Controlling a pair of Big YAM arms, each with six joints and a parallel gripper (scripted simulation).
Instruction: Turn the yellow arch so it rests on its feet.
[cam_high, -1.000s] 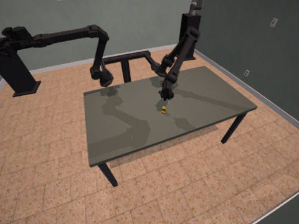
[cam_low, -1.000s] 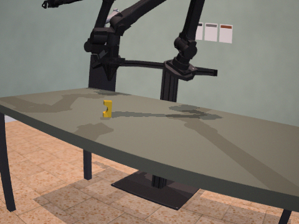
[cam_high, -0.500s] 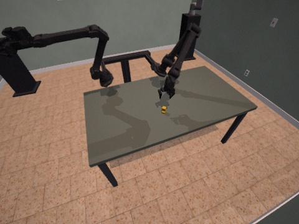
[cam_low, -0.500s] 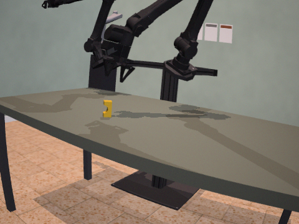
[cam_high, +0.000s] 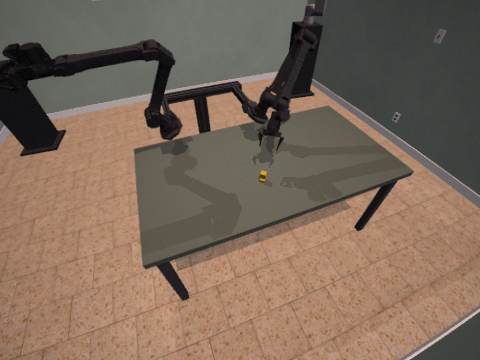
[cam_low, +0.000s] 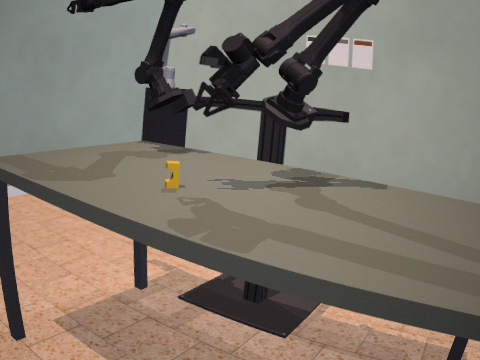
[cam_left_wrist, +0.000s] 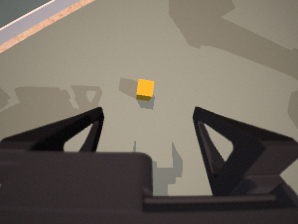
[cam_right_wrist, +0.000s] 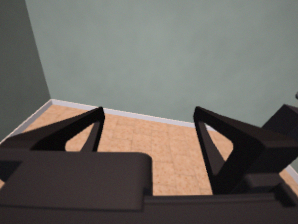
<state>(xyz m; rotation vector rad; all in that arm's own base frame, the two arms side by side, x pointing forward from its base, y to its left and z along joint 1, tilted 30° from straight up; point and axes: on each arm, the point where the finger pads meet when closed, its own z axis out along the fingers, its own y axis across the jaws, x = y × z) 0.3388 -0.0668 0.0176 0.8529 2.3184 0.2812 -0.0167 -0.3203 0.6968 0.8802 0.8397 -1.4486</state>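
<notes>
Now: left hand 50 mm short of the yellow arch, 40 mm to the left of it and 170 mm above it.
</notes>
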